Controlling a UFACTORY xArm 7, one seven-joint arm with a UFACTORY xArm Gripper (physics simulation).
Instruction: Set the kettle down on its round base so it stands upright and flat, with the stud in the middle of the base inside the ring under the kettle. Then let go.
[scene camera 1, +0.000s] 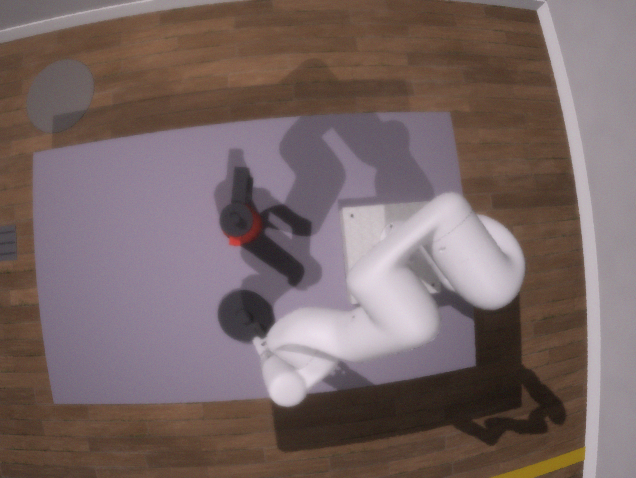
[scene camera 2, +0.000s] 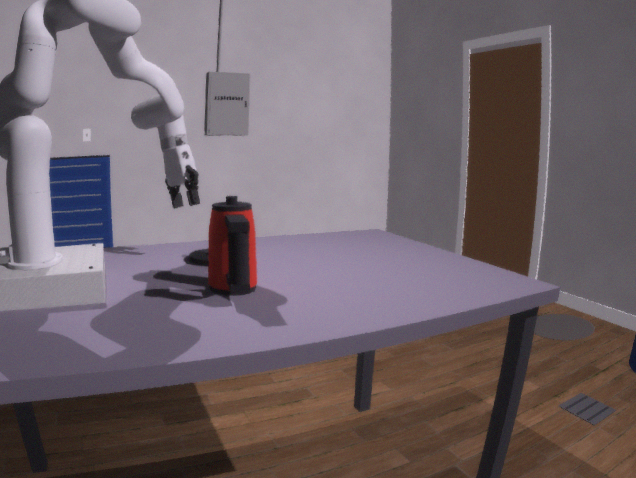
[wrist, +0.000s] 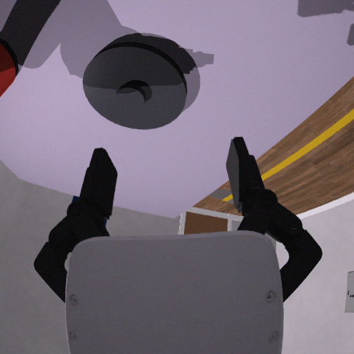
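The red kettle (scene camera 1: 256, 226) (scene camera 2: 217, 251) (wrist: 6, 70) with a black lid and handle stands upright on the table, apart from its base. Its handle (scene camera 1: 241, 186) (scene camera 2: 238, 256) faces scene camera 2. The ring under it is hidden. The round dark base (scene camera 1: 231, 308) (scene camera 2: 196, 257) (wrist: 145, 112) lies flat on the table, with a small stud in its middle; the kettle partly hides it in the scene camera 2 view. My gripper (scene camera 2: 184, 203) (wrist: 168, 154) is open and empty, high above the table near the base. Its fingertips are hidden in the scene camera 1 view.
The lilac table (scene camera 1: 128, 256) (scene camera 2: 349, 287) (wrist: 300, 70) carries the arm's pale mounting block (scene camera 1: 362, 226) (scene camera 2: 61, 287). The arm reaches over the table beside the base. A blue cabinet (scene camera 2: 82, 203) and a grey wall box (scene camera 2: 227, 105) are in the background.
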